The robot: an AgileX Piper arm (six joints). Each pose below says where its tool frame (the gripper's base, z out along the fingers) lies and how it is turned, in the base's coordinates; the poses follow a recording.
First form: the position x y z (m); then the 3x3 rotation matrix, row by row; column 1 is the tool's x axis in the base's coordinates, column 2 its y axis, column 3 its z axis. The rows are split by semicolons.
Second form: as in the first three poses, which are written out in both.
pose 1, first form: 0.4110 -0.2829 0.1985; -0.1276 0.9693 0.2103; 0.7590 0.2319 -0.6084; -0.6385 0.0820 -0.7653
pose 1, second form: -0.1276 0.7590 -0.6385 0.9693 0.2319 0.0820 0.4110 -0.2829 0.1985
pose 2, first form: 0.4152 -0.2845 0.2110; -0.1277 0.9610 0.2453; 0.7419 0.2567 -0.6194; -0.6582 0.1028 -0.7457
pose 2, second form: -0.1277 0.7419 -0.6582 0.9610 0.2567 0.1028 0.4152 -0.2845 0.2110
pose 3, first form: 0.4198 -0.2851 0.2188; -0.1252 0.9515 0.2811; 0.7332 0.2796 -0.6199; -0.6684 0.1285 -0.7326
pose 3, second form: -0.1252 0.7332 -0.6684 0.9515 0.2796 0.1285 0.4198 -0.2851 0.2188
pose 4, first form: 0.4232 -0.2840 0.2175; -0.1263 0.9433 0.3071; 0.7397 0.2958 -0.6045; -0.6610 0.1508 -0.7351
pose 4, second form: -0.1263 0.7397 -0.6610 0.9433 0.2958 0.1508 0.4232 -0.2840 0.2175
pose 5, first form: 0.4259 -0.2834 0.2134; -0.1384 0.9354 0.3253; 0.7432 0.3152 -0.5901; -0.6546 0.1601 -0.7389
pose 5, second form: -0.1384 0.7432 -0.6546 0.9354 0.3152 0.1601 0.4259 -0.2834 0.2134
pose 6, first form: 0.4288 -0.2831 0.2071; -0.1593 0.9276 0.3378; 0.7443 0.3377 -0.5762; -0.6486 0.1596 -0.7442
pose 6, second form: -0.1593 0.7443 -0.6486 0.9276 0.3377 0.1596 0.4288 -0.2831 0.2071
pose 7, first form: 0.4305 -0.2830 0.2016; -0.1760 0.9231 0.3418; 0.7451 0.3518 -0.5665; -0.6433 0.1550 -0.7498
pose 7, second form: -0.1760 0.7451 -0.6433 0.9231 0.3518 0.1550 0.4305 -0.2830 0.2016
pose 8, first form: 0.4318 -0.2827 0.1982; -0.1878 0.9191 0.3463; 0.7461 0.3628 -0.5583; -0.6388 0.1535 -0.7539
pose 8, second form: -0.1878 0.7461 -0.6388 0.9191 0.3628 0.1535 0.4318 -0.2827 0.1982
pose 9, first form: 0.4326 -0.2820 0.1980; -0.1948 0.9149 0.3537; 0.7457 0.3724 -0.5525; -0.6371 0.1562 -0.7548
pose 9, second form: -0.1948 0.7457 -0.6371 0.9149 0.3724 0.1562 0.4326 -0.2820 0.1980
